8 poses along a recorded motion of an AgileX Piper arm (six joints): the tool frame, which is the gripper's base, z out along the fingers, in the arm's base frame.
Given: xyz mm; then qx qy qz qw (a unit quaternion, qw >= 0).
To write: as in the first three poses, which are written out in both.
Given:
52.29, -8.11, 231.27, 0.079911, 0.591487, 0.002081, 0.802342
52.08, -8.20, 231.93, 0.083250, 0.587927, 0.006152, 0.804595
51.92, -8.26, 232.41, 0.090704, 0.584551, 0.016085, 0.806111
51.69, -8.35, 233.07, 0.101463, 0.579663, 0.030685, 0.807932
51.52, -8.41, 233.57, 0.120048, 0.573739, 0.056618, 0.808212
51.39, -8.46, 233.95, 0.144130, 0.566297, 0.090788, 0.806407
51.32, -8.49, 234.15, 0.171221, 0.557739, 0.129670, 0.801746
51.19, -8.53, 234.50, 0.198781, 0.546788, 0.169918, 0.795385
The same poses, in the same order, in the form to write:
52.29, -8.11, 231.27, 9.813, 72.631, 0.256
52.08, -8.20, 231.93, 10.214, 72.134, 0.755
51.92, -8.26, 232.41, 11.123, 71.680, 1.972
51.69, -8.35, 233.07, 12.434, 71.033, 3.760
51.52, -8.41, 233.57, 14.709, 70.300, 6.937
51.39, -8.46, 233.95, 17.672, 69.434, 11.132
51.32, -8.49, 234.15, 21.029, 68.502, 15.926
51.19, -8.53, 234.50, 24.472, 67.314, 20.918

